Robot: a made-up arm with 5 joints.
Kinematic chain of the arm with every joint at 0, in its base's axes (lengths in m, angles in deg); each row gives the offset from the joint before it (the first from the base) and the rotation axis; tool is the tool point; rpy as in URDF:
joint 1: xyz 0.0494 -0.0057 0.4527 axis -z
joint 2: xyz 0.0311 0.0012 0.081 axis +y
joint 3: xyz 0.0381 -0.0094 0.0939 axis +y
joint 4: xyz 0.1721 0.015 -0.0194 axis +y
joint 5: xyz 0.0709 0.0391 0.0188 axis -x
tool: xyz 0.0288 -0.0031 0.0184 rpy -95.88 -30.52 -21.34
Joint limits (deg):
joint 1: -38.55..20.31
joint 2: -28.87..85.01
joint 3: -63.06..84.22
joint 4: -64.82..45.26
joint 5: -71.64..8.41
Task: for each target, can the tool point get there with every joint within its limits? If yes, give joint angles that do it. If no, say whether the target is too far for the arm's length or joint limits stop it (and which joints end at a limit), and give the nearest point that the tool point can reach.
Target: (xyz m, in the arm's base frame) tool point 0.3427 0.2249 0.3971
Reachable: yes | joints -32.97 64.88 -40.77 25.13 -30.84
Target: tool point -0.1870 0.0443 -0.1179
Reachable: no: too far | nearest point 0.0308 0.0377 0.2491 | short by 0.427 m
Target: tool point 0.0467 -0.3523 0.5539
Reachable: no: joint limits stop it (at a limit: joint 1, joint 2, joint 3, joint 5) | nearest point -0.0777 -0.0719 0.5257 | short by 0.308 m
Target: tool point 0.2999 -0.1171 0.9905
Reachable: no: too far | nearest point 0.2556 -0.0483 0.8672 | short by 0.148 m
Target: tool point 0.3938 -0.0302 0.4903
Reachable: yes | joints 8.86 17.90 4.14 14.69 -56.63
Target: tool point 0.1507 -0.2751 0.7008
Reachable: no: joint limits stop it (at a limit: joint 1, joint 2, joint 4, joint 5) | nearest point 0.2608 -0.0547 0.7113 | short by 0.247 m
